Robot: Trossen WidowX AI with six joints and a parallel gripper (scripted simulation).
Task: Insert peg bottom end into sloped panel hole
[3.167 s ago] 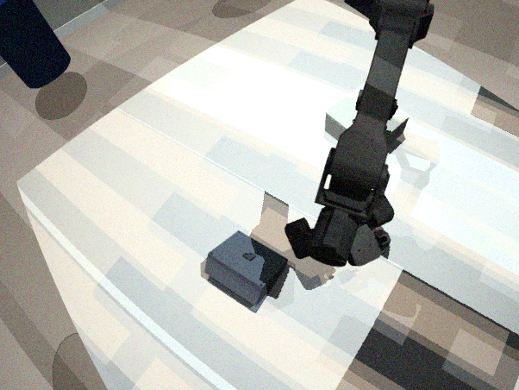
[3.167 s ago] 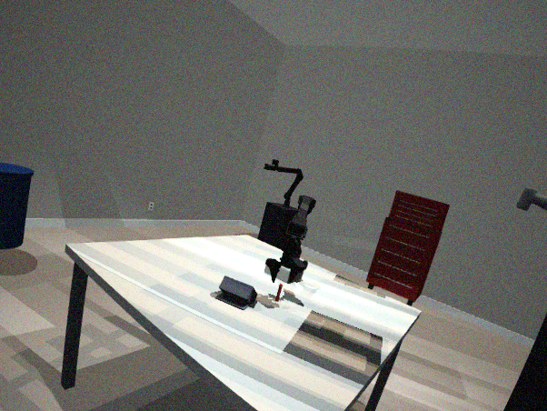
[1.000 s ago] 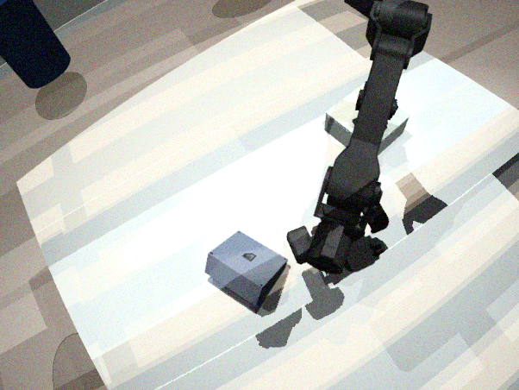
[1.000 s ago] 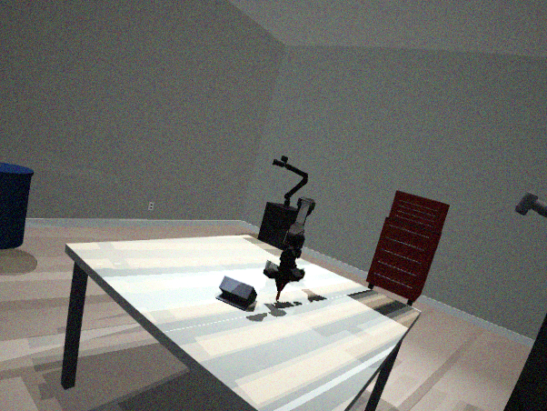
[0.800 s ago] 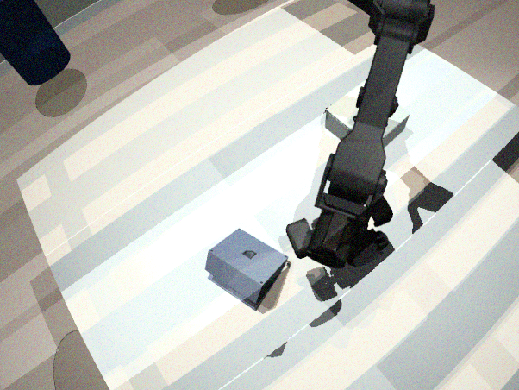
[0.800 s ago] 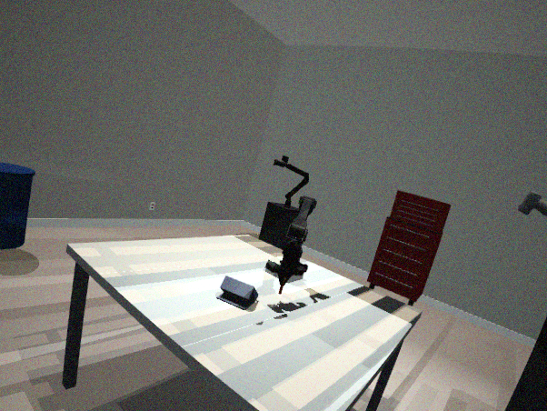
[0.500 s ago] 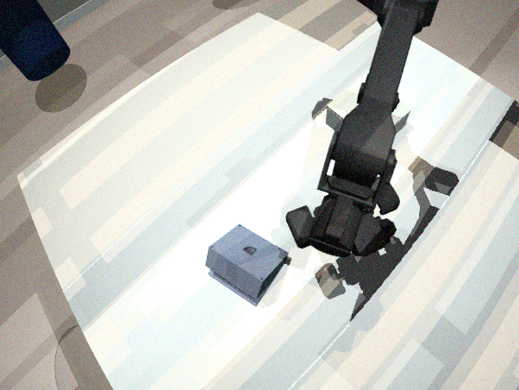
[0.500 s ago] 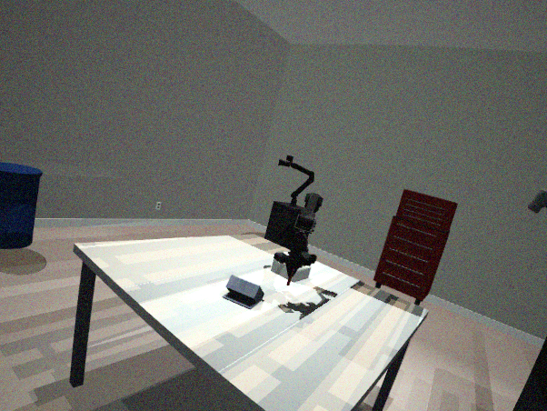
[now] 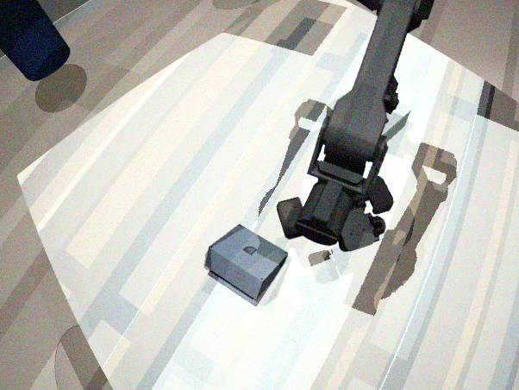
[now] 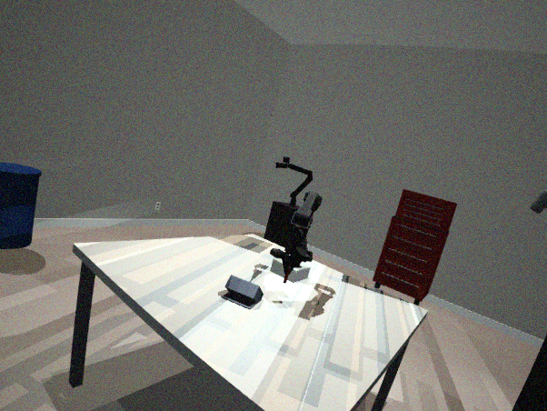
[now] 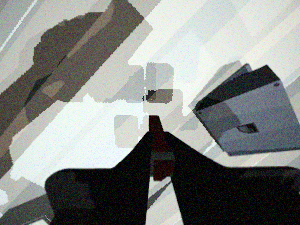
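Now: gripper tip 160 mm short of the sloped panel, 60 mm to the left of it and 90 mm above it. Round my gripper tip: red peg: 20 mm above.
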